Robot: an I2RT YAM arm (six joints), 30 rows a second.
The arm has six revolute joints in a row. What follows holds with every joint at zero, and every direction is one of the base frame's. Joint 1 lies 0.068 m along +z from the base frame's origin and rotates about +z. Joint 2 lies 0.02 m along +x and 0.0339 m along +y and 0.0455 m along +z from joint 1 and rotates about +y. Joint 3 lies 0.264 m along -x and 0.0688 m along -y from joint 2 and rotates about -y. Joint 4 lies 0.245 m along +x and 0.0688 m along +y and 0.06 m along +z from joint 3 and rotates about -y. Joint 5 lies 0.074 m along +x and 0.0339 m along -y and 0.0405 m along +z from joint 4 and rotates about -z. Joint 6 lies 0.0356 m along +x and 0.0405 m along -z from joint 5 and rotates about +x. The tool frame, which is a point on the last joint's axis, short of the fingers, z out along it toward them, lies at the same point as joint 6; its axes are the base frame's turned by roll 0, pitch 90 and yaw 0 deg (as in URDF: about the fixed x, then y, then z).
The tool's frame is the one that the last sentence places.
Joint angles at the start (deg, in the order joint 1, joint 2, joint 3, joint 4, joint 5, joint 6): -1.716, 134.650, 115.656, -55.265, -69.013, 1.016
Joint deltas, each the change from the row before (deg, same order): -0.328, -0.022, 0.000, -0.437, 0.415, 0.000; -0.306, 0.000, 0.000, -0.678, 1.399, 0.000; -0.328, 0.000, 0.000, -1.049, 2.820, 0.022; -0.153, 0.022, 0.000, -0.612, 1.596, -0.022; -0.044, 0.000, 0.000, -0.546, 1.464, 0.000; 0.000, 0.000, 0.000, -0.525, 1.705, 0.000; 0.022, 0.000, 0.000, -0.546, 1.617, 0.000
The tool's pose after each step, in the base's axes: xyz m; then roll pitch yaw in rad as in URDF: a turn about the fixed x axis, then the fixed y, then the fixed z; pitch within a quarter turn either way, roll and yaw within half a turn. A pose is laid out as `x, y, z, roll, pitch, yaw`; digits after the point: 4 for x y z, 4 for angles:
0.4805, 0.0160, 0.1946, 1.9426, 0.2510, 3.0992
0.4798, 0.0132, 0.1935, 1.9670, 0.2393, 3.0935
0.4787, 0.0097, 0.1916, 2.0161, 0.2210, 3.0868
0.4780, 0.0081, 0.1903, 2.0440, 0.2105, 3.0839
0.4773, 0.0073, 0.1894, 2.0696, 0.2012, 3.0827
0.4766, 0.0068, 0.1883, 2.0993, 0.1923, 3.0823
0.4759, 0.0065, 0.1873, 2.1275, 0.1830, 3.0822

